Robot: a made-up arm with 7 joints.
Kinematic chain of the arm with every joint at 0, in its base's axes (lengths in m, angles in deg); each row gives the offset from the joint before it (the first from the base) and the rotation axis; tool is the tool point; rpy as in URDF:
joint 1: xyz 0 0 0.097 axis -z
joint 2: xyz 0 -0.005 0.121 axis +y
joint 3: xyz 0 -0.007 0.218 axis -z
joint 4: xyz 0 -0.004 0.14 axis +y
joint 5: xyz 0 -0.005 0.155 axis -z
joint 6: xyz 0 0 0.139 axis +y
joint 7: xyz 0 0 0.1 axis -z
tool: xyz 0 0 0 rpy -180 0 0
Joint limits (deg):
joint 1: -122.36..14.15
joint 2: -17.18..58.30
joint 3: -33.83..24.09
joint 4: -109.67..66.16
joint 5: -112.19..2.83
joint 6: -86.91..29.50
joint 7: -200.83..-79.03
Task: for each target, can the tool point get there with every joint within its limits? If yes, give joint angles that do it. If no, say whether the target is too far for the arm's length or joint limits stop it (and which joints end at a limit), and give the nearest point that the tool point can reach.
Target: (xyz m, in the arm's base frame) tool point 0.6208 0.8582 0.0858
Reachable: no: too far | nearest point 0.3913 0.5409 0.2521 | short by 0.425 m
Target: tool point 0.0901 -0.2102 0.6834
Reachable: yes | joints -16.11 47.80 -27.59 -94.38 -99.75 -18.08 -135.78
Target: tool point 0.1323 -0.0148 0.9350
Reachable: yes | joints -0.96 -3.83 -2.13 30.55 -6.65 -13.25 -124.00
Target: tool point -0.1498 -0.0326 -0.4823
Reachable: no: joint limits stop it (at a limit: joint 2, joint 4) | nearest point -0.3126 -0.0680 0.2860 | short by 0.786 m
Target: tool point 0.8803 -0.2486 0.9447
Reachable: no: too far | nearest point 0.5669 -0.1601 0.6860 | short by 0.416 m
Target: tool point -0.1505 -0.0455 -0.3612
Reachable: no: joint limits stop it (at a limit: joint 2, joint 4) | nearest point -0.3035 -0.0918 0.2866 | short by 0.667 m
